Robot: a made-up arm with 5 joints.
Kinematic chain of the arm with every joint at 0, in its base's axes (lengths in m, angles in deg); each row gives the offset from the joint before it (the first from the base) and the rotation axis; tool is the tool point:
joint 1: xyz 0 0 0.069 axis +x
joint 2: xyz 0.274 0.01 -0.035 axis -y
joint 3: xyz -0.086 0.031 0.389 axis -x
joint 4: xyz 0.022 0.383 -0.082 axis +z
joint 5: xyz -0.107 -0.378 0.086 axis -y
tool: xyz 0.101 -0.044 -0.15
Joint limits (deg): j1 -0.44..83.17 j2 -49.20..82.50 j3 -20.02..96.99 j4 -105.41..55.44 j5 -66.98..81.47
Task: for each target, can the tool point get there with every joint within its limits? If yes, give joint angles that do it. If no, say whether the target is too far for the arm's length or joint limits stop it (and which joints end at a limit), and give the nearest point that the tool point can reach.
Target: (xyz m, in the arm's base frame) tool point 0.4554 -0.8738 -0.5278
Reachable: no: joint limits stop it (at a limit: joint 1, joint 2, joint 3) | nearest point 0.3429 -0.4778 -0.0112 | short by 0.661 m
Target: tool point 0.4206 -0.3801 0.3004
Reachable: yes | joints 73.76 10.81 2.00 34.26 68.33
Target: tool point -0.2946 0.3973 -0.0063
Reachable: yes | joints 24.43 56.11 -1.24 -86.70 44.06
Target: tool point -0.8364 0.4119 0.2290
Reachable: no: joint limits stop it (at a limit: joint 3, joint 4, joint 5) | nearest point -0.5110 0.3998 0.2243 | short by 0.326 m
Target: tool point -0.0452 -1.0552 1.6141
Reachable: no: too far | nearest point 0.1173 -0.4942 0.8764 | short by 0.941 m
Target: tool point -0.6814 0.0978 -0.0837
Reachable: no: joint limits stop it (at a limit: joint 1, joint 3, joint 5) | nearest point -0.4358 0.2310 -0.0547 | short by 0.281 m
